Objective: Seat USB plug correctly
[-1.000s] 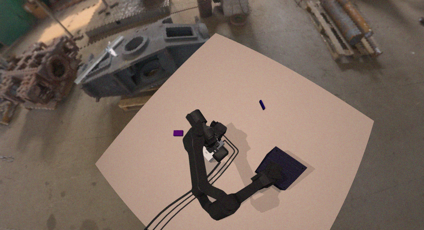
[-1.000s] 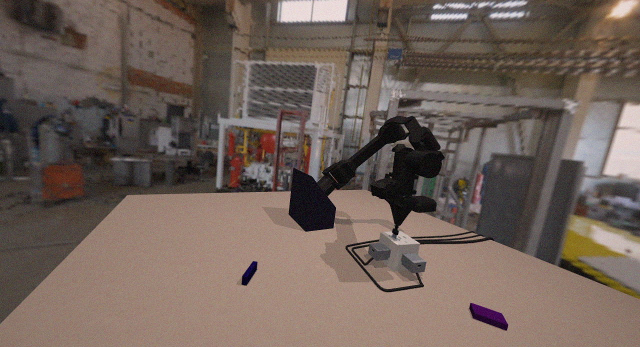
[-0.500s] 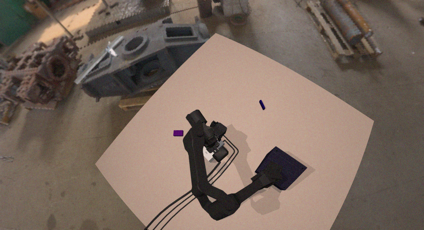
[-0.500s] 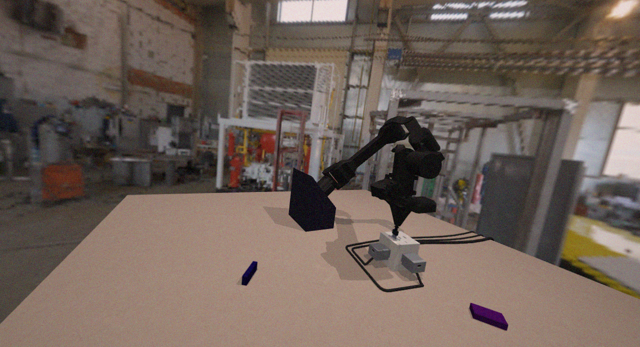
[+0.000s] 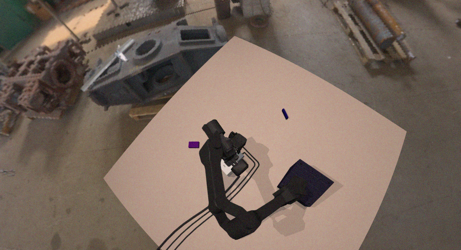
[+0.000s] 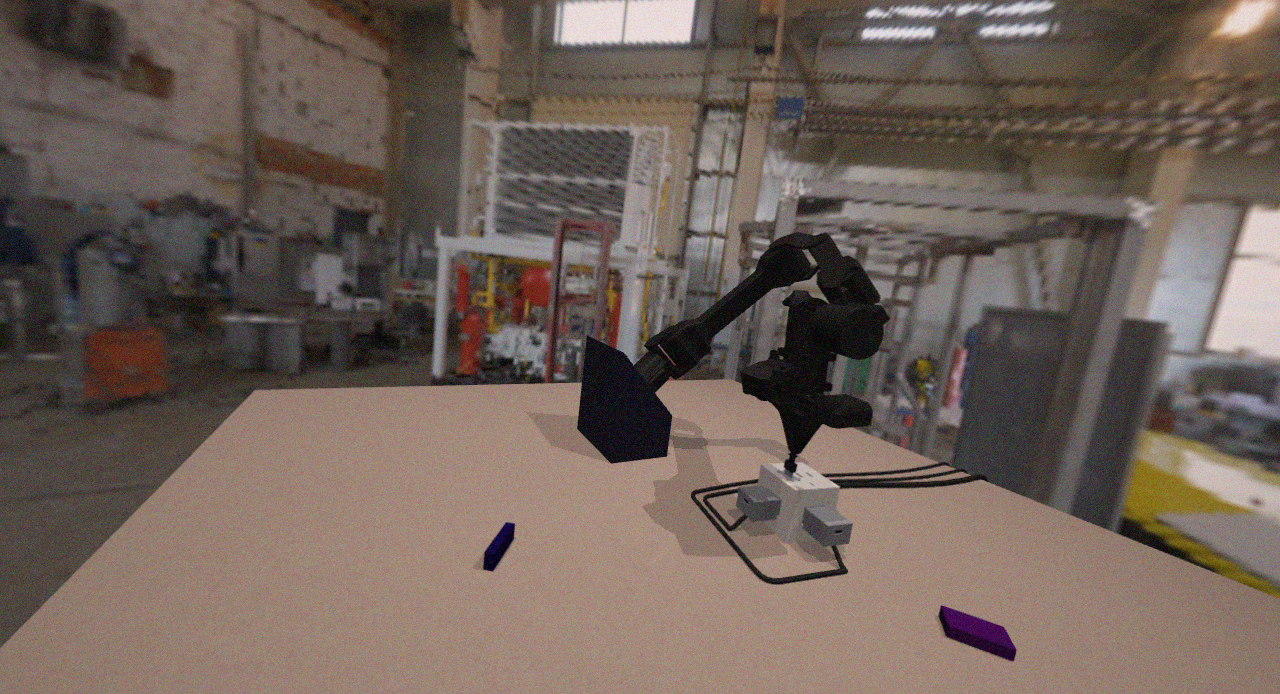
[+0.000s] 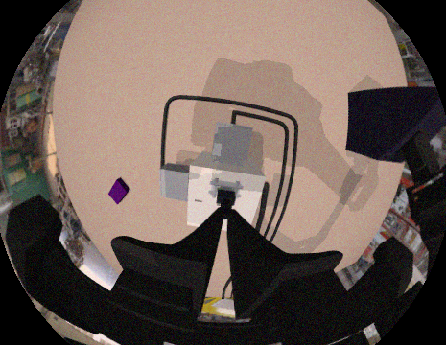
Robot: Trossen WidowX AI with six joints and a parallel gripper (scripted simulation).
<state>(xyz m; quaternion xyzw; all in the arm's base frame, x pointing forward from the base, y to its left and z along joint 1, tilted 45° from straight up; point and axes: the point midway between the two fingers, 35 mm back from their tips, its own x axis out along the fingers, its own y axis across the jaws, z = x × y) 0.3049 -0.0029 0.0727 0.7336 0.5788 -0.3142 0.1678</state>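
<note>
Right now my gripper tip is 20 mm above the black USB plug. The rest, counted from my gripper tip: purple block (220 mm ahead, 20 mm to the left, 100 mm below); then blue bar (110 mm behind, 370 mm to the right, 100 mm below).
</note>
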